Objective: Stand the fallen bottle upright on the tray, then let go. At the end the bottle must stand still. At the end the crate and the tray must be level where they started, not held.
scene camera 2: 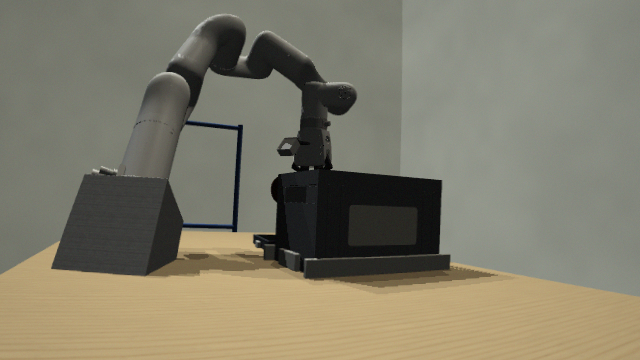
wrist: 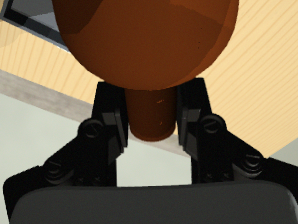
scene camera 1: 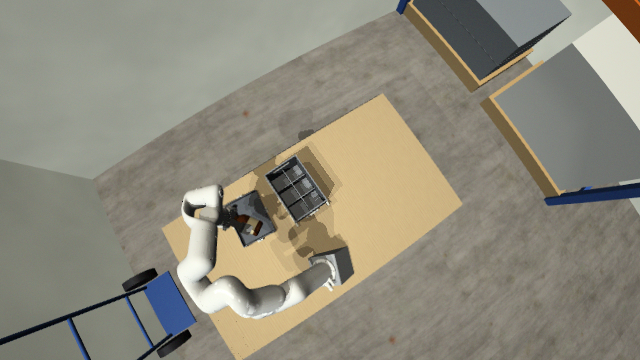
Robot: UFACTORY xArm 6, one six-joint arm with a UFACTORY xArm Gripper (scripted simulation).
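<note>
Dark crate in sight. Brown bottle too. My gripper as well.
</note>
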